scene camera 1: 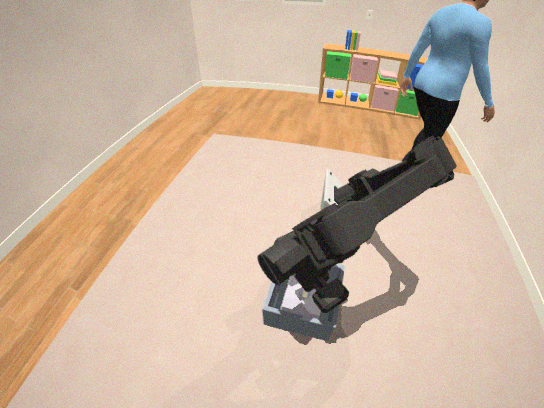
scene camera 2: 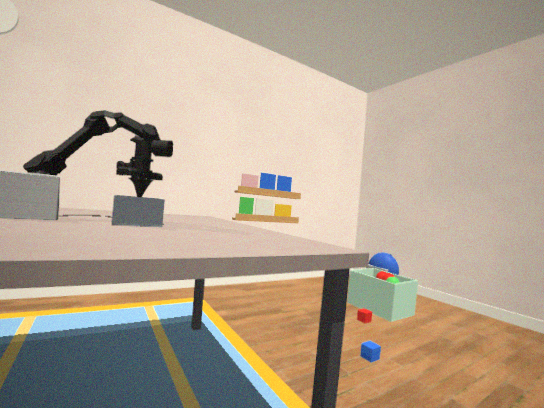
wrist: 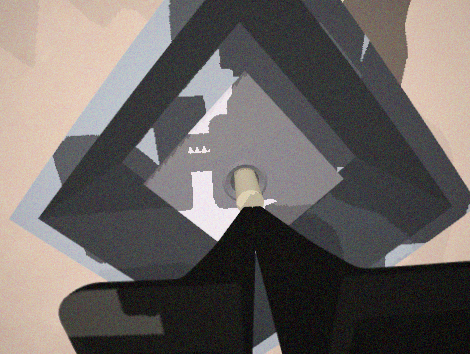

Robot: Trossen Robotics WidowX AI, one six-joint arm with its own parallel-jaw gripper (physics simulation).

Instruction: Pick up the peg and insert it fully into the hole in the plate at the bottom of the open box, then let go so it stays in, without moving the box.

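Places are measured from the arm's base along level axes (x left, y back, z up), in metres.
Pixels of known places: gripper, fingertip midpoint: (scene camera 1: 305,287) (wrist: 252,215); arm's base at its link origin: (scene camera 1: 340,199) (scene camera 2: 36,188).
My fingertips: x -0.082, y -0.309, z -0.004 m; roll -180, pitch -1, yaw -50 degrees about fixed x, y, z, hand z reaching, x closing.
Note:
Ahead of a thing's pixels: the offset from my fingertips to its top centre. "spot": to the spot under its first point. Level surfaces: height alone.
The open grey-blue box @[dz +0.003, dx +0.002, dy +0.002 m] (scene camera 1: 297,325) (scene camera 2: 137,211) (wrist: 107,90) stands on the table. A pale grey square plate @[dz -0.034, dx +0.002, dy +0.002 m] (wrist: 285,160) lies at its bottom. The tan round peg @[dz -0.007, dx +0.002, dy +0.002 m] (wrist: 246,182) stands in the plate's hole, with part of it sticking up; it also shows as a small tan patch @[spot: dz -0.024, dx +0.000, dy -0.005 m] (scene camera 1: 304,294) in scene camera 1. How deep it sits is hard to tell. My gripper (wrist: 252,215) (scene camera 2: 140,195) is shut with nothing between its fingers. It points down, its tips at about the height of the box rim in scene camera 2. In the wrist view the tips overlap the edge of the peg's top.
The box walls surround the peg and plate on all sides. The arm's grey base block (scene camera 2: 30,196) stands on the table @[dz -0.095 m] (scene camera 2: 240,245) beside the box. A white panel (scene camera 1: 328,187) shows behind the arm. A person (scene camera 1: 452,55) in blue is in the background, beyond the table.

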